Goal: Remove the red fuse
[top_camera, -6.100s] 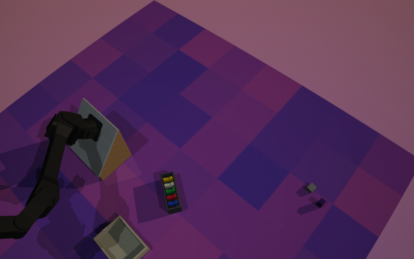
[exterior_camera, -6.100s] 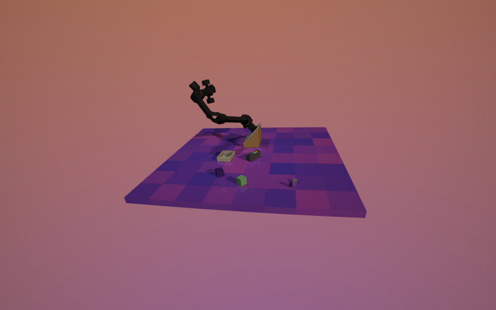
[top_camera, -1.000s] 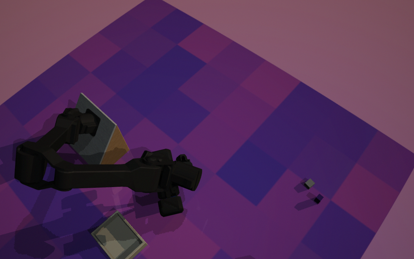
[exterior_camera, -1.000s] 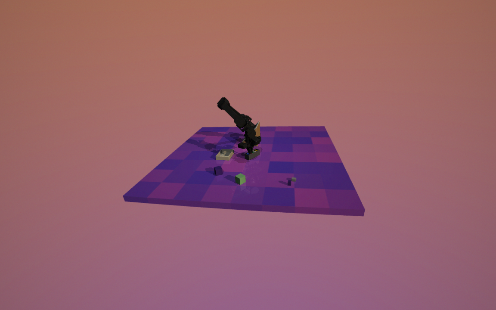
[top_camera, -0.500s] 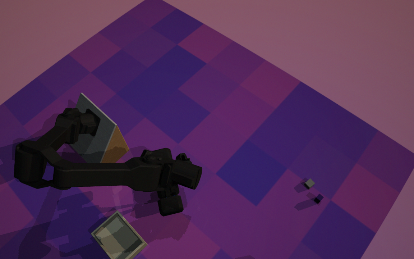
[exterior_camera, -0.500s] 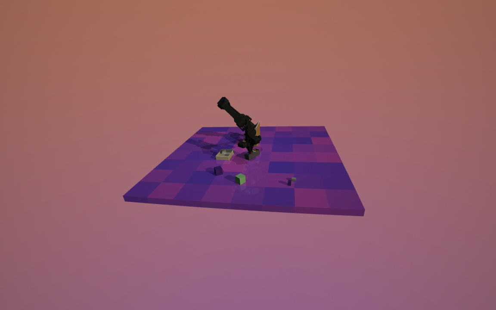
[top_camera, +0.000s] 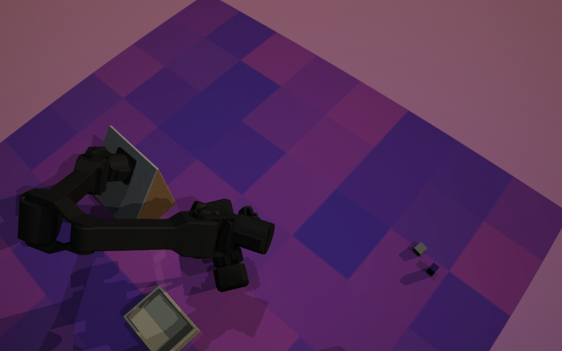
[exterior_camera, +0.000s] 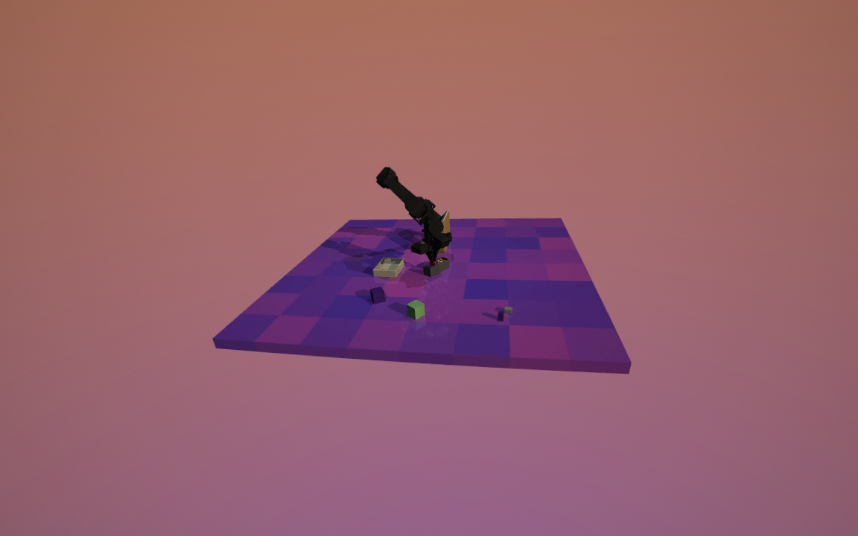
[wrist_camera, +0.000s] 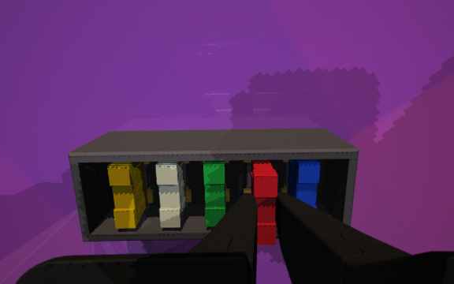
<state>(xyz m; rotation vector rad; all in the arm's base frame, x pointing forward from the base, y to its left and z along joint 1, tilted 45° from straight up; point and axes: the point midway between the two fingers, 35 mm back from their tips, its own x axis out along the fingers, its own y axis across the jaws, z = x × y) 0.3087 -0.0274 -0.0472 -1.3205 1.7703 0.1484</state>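
My gripper tip is 20 mm short of the blue fuse, 10 mm to the left of it and 20 mm above it. From my gripper tip the other things lie so: green fuse (20 mm behind, 10 mm to the left, 20 mm below); red fuse (10 mm below); white fuse (30 mm behind, 20 mm to the left, 20 mm below).
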